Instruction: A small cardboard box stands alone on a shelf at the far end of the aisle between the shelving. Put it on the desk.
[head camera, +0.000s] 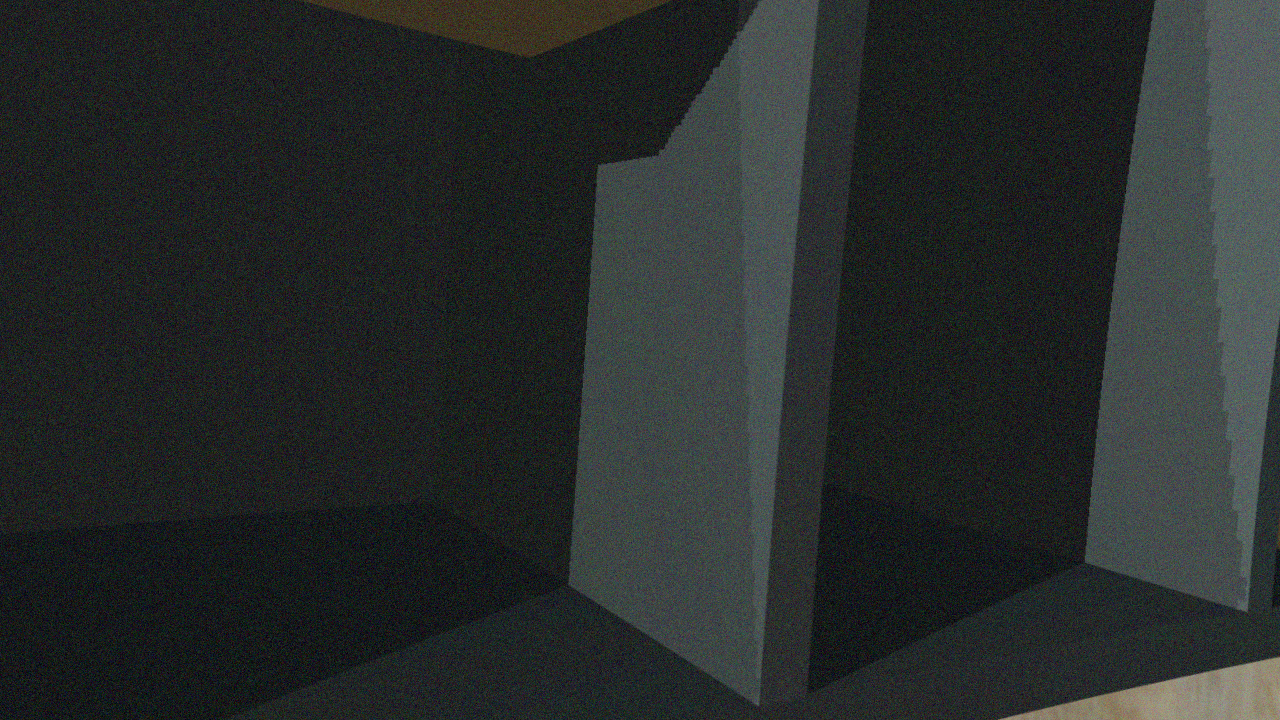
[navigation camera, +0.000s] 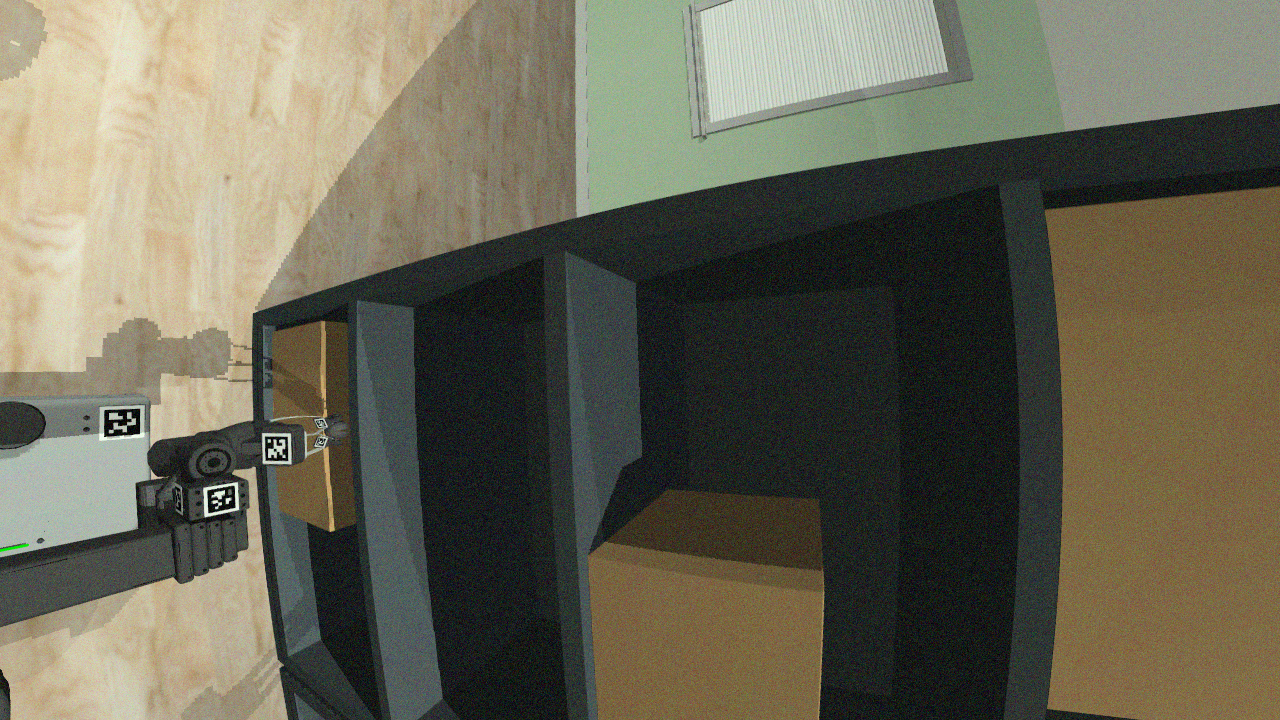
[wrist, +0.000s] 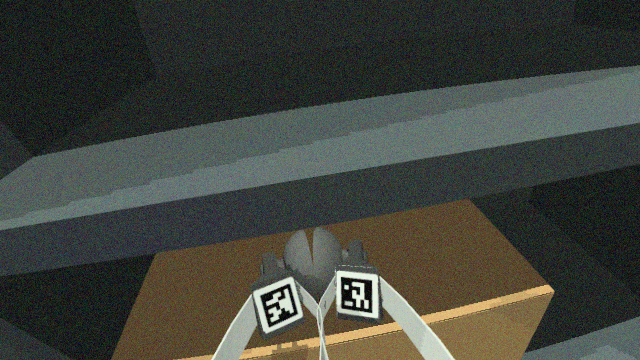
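Seen in the pictures: gripper, fingertip midpoint: (navigation camera: 344, 428) (wrist: 313, 253); robot's base, link origin: (navigation camera: 11, 423).
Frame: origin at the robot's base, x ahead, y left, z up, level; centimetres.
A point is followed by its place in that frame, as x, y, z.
My gripper (navigation camera: 336, 430) @(-2.0, -38.8, 48.3) (wrist: 313, 253) @(-2.0, -38.8, 48.3) is shut, its two rounded fingertips together with no object between them. It is in front of a brown cardboard box (navigation camera: 299, 358) @(12.3, -40.5, 24.0) (wrist: 425, 250) @(-14.4, -50.3, 34.6) in the end compartment of the dark shelving, at the left of the navigation view. Whether the fingertips touch that box is not clear. Another cardboard box (navigation camera: 707, 635) @(-22.7, -41.5, 114.1) sits in a wider compartment at the lower middle of the navigation view. I cannot tell whether either is the small box of the task. The desk does not show in these views.
Dark shelving (head camera: 796, 358) @(3.8, -38.8, 98.4) (navigation camera: 1033, 402) @(2.9, -38.8, 142.7) (wrist: 320, 195) @(-2.8, -38.9, 52.2) fills much of the views, and one of its board edges is close beyond the fingertips. A large brown surface (navigation camera: 1172, 447) @(-1.3, -40.9, 154.1) is at the right of the navigation view. Wooden floor (navigation camera: 179, 179) @(54.4, -21.0, 0.0) and a green wall (navigation camera: 644, 152) @(137.0, -193.2, 46.1) lie past the shelving.
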